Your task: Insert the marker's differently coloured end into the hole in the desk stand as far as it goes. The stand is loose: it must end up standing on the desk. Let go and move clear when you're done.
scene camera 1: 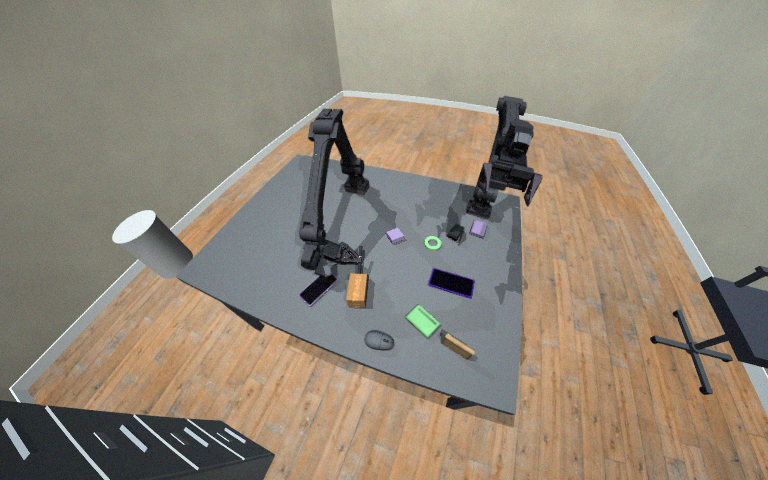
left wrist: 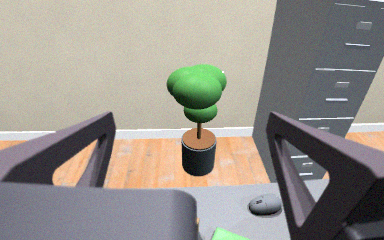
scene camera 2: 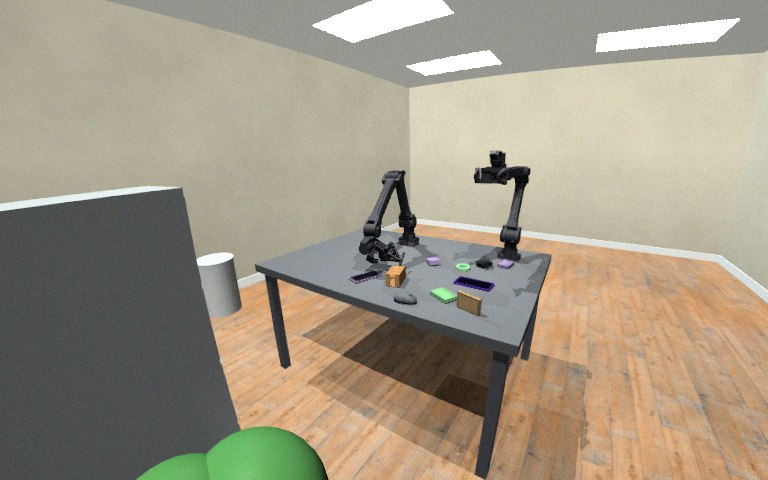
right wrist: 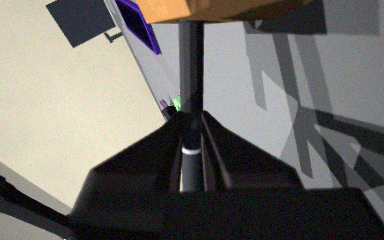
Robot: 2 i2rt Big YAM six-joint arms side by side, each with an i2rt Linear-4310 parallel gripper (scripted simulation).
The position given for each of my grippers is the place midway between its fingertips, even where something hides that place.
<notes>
I see my left gripper (scene camera 1: 507, 198), my right gripper (right wrist: 191, 119) and a dark marker (right wrist: 191, 32).
My left gripper shows as well in the left wrist view (left wrist: 191, 120). The left wrist view does not show the dark marker: it is out of frame.
</notes>
